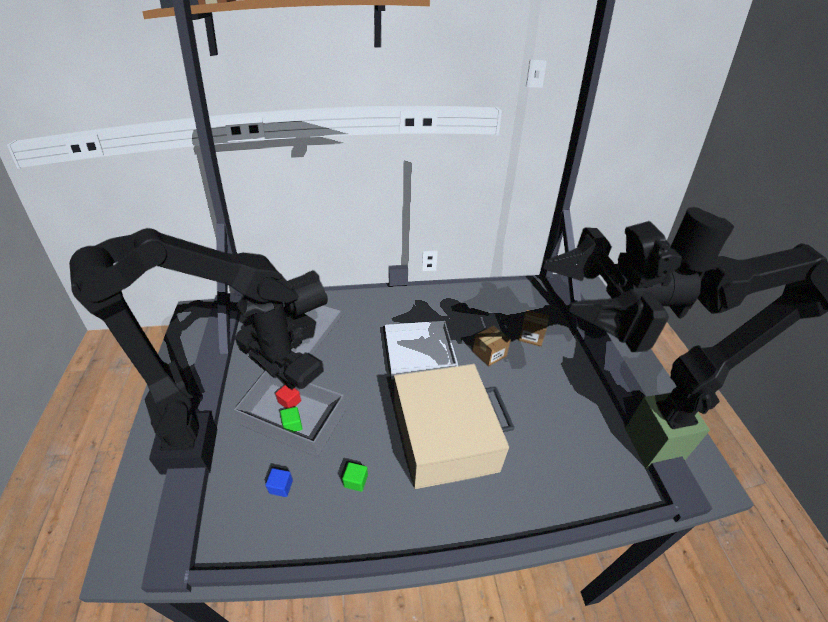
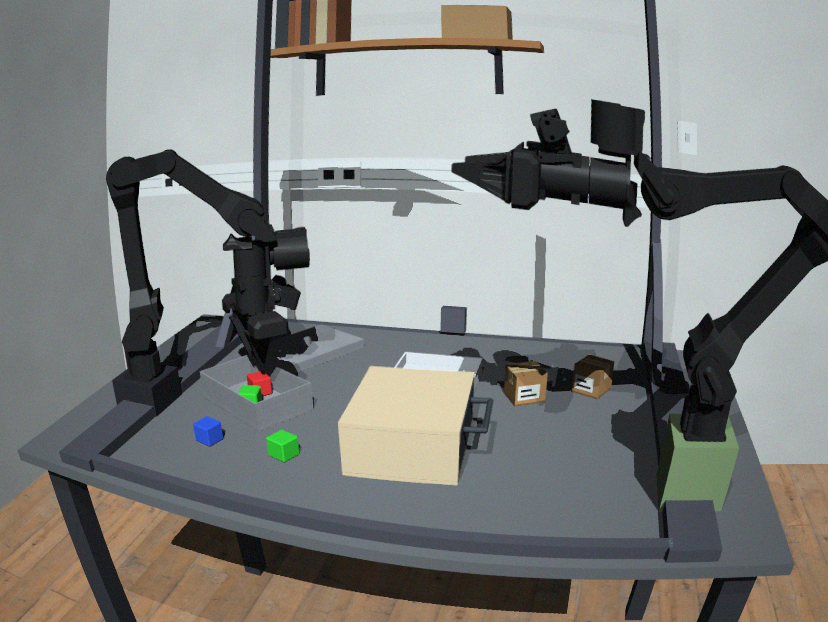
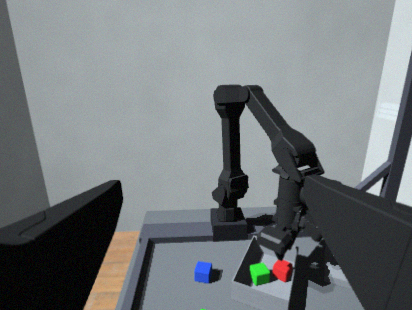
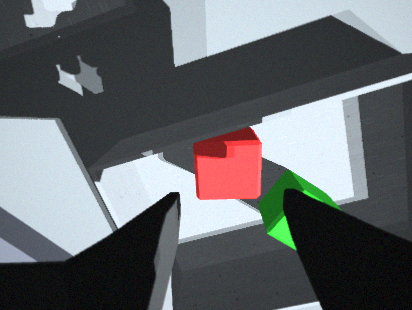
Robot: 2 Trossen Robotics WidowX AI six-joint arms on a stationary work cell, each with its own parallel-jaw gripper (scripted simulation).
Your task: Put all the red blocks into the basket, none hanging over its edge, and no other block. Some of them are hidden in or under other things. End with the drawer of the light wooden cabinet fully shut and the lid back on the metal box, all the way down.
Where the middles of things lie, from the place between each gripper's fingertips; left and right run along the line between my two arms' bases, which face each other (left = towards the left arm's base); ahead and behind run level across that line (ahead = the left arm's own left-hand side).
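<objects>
Metal box (image 2: 220, 384): 70 mm below my right hand, 40 mm ahead of it and 10 mm to the left of it. Counted from the same right hand, the grey lid (image 1: 326, 318) is 90 mm below, 210 mm behind and 10 mm to the right; the white basket (image 1: 412, 347) is 90 mm below, 270 mm to the left and 150 mm behind; the light wooden cabinet (image 2: 402, 424) is 60 mm below, 300 mm to the left and 80 mm ahead.
My left gripper is 39 cm above the drawer (image 2: 465, 430), 10 cm to the left of it and 8 cm past it. Relative to my left hand, the light wooden cabinet is 39 cm below, 13 cm to the right and 8 cm behind; the metal box is 40 cm below, 43 cm to the right and 12 cm behind; the white basket is 41 cm below, 16 cm to the right and 30 cm behind.
</objects>
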